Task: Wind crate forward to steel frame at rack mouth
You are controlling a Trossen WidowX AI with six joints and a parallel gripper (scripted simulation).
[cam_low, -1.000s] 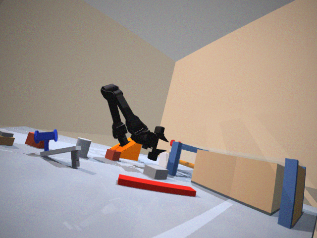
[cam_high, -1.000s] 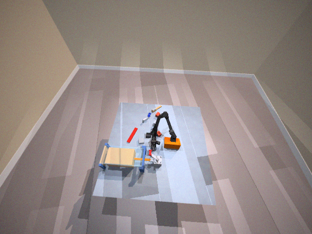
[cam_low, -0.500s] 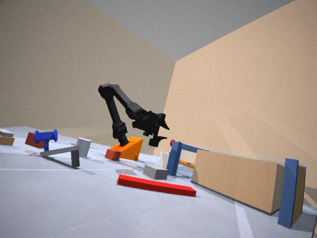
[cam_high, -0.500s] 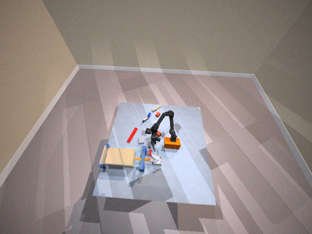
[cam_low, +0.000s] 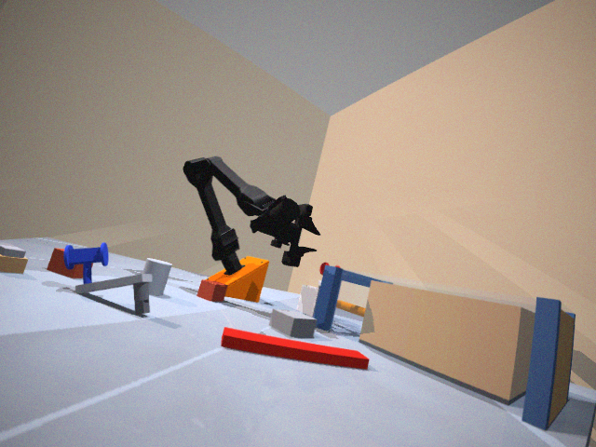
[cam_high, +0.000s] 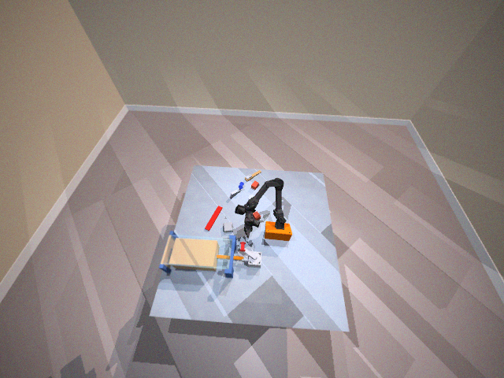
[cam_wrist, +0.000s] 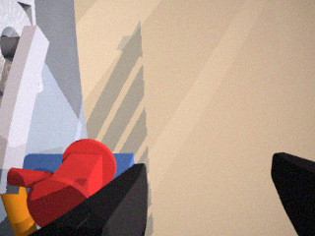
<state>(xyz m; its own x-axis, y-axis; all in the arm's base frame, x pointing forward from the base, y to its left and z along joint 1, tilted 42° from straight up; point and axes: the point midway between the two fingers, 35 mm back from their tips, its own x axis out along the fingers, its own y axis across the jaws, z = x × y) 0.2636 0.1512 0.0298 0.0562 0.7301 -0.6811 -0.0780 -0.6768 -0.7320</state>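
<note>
The red-knobbed winch handle lies 120 mm below my gripper tip and 70 mm to the left of it. The rest, counted from my gripper tip: red knob: 90 mm below, 40 mm to the left, 40 mm ahead; blue frame: 120 mm below, 110 mm ahead, 90 mm to the left; winch: 200 mm below, 100 mm to the left, 70 mm behind.
</note>
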